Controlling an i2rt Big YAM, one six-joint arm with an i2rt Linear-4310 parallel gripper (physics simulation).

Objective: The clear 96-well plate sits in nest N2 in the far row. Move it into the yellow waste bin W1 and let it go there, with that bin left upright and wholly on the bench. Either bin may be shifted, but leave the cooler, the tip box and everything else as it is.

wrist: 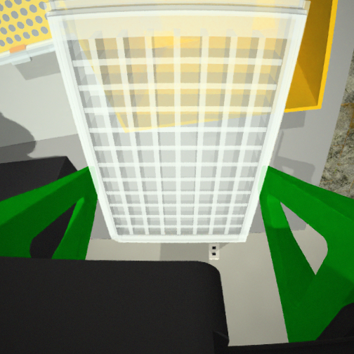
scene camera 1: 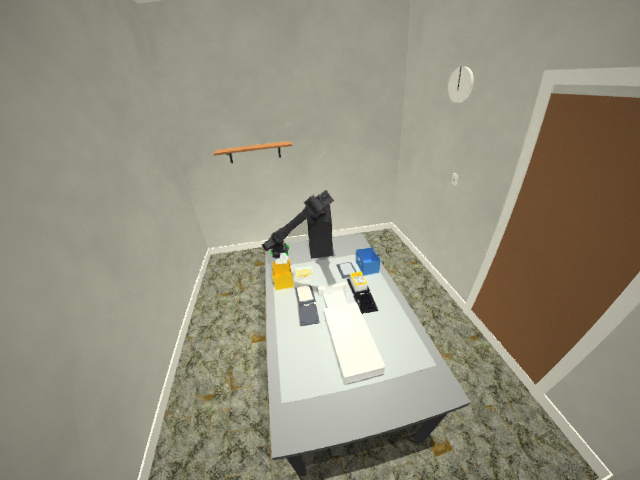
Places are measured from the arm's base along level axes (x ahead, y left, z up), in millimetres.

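Pixels of known places: gripper, fingertip midpoint: [scene camera 1: 282, 255].
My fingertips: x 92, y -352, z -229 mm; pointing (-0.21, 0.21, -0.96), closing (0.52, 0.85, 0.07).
Behind a point stands the place of what it marks.
My gripper [scene camera 1: 280, 251] @(x 92, y -352, z -229 mm) [wrist: 178, 176] is shut on the clear 96-well plate [scene camera 1: 281, 257] @(x 111, y -367, z -228 mm) [wrist: 177, 140], with a green finger on each long side. The plate is held up in the air. In the scene view it shows at the far rim of the yellow waste bin [scene camera 1: 283, 280] @(x 237, y -417, z -329 mm), which stands upright at the left edge of the bench. In the wrist view the yellow bin [wrist: 306, 75] shows behind the plate's upper part and out past its right side, and the plate's lower part lies over the grey bench. The height between plate and bin rim is hard to tell.
A yellow-topped tip box [scene camera 1: 303, 272] @(x 224, y -256, z -338 mm) [wrist: 22, 25] is right of the yellow bin. Dark nests [scene camera 1: 308, 314] @(x 544, y -384, z -395 mm), one with a pale plate [scene camera 1: 305, 293] @(x 381, y -322, z -382 mm), lie nearer. A blue bin [scene camera 1: 368, 261] @(x 311, y 277, z -406 mm), a yellow-and-white box [scene camera 1: 358, 281] @(x 521, y 15, z -331 mm), a black nest [scene camera 1: 367, 302] @(x 671, y -22, z -381 mm) and a long white box [scene camera 1: 354, 343] @(x 902, y -293, z -323 mm) stand further right.
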